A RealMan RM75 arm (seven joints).
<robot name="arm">
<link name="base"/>
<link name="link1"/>
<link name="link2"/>
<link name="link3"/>
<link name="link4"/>
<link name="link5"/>
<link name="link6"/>
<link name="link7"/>
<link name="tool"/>
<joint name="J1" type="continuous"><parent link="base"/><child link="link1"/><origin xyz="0 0 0.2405"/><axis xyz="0 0 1"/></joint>
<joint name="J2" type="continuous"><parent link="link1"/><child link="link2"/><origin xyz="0 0 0" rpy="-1.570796 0 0"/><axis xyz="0 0 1"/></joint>
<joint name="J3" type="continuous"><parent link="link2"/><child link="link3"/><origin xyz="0 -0.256 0" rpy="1.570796 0 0"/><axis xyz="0 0 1"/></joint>
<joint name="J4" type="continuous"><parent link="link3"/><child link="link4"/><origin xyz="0 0 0" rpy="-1.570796 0 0"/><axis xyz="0 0 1"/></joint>
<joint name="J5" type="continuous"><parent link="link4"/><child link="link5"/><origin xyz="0 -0.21 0" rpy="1.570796 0 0"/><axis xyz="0 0 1"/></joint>
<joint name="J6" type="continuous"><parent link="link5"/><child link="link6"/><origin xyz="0 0 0" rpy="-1.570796 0 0"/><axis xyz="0 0 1"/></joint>
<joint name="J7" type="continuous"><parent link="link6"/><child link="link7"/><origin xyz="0 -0.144 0" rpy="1.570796 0 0"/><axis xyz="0 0 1"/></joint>
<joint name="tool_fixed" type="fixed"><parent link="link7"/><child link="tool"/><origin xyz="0 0 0"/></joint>
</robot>
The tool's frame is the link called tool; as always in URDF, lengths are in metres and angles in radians. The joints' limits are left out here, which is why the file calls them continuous.
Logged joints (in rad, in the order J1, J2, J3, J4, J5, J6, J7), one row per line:
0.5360, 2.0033, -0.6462, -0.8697, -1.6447, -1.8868, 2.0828
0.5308, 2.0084, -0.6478, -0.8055, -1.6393, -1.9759, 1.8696
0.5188, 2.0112, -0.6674, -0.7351, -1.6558, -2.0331, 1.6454
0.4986, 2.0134, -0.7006, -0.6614, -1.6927, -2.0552, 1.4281
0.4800, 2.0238, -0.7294, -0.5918, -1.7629, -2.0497, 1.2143
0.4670, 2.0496, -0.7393, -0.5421, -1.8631, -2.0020, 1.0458
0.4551, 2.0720, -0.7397, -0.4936, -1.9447, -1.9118, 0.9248
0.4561, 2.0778, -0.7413, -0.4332, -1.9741, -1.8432, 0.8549
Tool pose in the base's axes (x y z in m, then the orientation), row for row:
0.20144, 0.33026, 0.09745, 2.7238, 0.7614, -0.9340
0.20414, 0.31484, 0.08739, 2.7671, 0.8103, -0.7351
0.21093, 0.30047, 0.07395, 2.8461, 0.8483, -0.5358
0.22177, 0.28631, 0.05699, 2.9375, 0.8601, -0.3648
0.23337, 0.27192, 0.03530, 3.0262, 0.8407, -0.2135
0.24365, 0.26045, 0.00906, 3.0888, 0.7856, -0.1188
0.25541, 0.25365, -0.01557, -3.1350, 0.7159, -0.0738
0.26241, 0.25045, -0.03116, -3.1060, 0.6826, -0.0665
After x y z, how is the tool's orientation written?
As angles about the fixed x, y, z axes (roll, pitch, yaw), in radians.
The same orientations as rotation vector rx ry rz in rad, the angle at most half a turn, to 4 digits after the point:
2.6428, -1.0628, -1.2852
2.6951, -0.7939, -1.3114
2.7437, -0.5585, -1.3266
2.7897, -0.3802, -1.3208
2.8388, -0.2303, -1.2829
2.8951, -0.1404, -1.2033
-2.9107, 0.1110, 1.0885
-2.9063, 0.1151, 1.0308

